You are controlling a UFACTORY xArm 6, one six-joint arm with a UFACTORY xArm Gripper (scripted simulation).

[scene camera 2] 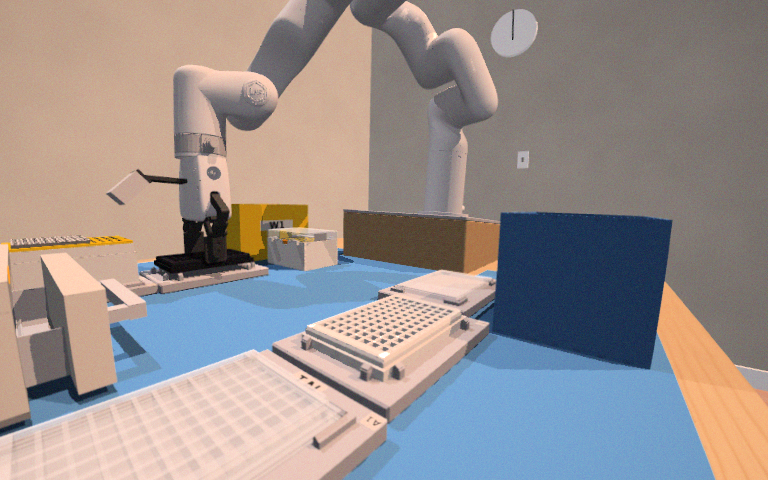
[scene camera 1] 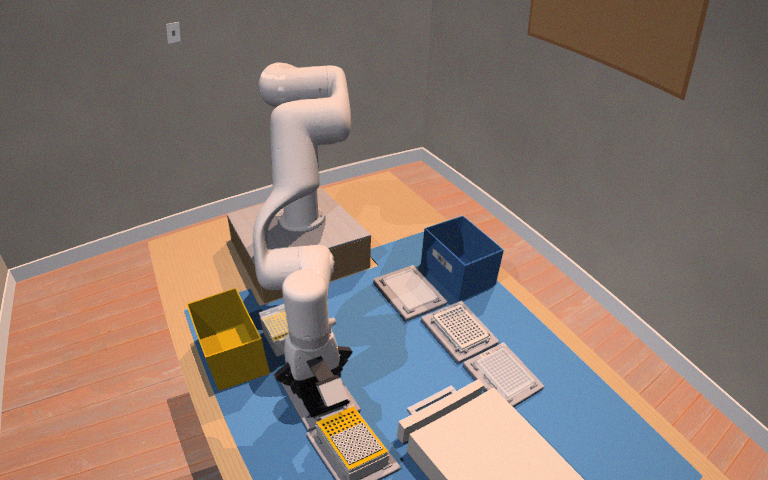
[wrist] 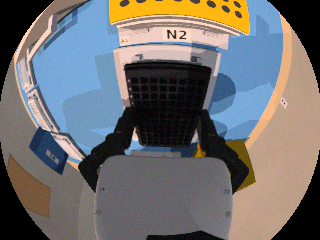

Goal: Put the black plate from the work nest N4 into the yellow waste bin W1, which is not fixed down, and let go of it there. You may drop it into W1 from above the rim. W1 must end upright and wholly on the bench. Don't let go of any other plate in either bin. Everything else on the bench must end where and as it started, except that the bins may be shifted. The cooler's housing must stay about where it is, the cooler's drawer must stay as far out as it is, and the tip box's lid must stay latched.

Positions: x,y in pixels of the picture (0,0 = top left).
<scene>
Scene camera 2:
gripper: 204,258
black plate: 175,263
blue bin: 593,285
yellow waste bin W1: 247,230
yellow-topped rack: 113,257
tip box: 292,252
grey work nest: 204,277
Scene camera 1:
gripper: 316,386
cooler: 487,430
black plate: 319,408
blue bin: 461,242
yellow waste bin W1: 222,321
tip box: 273,321
grey work nest: 310,423
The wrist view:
gripper: 166,116
black plate: 166,130
blue bin: 44,146
grey work nest: 176,53
</scene>
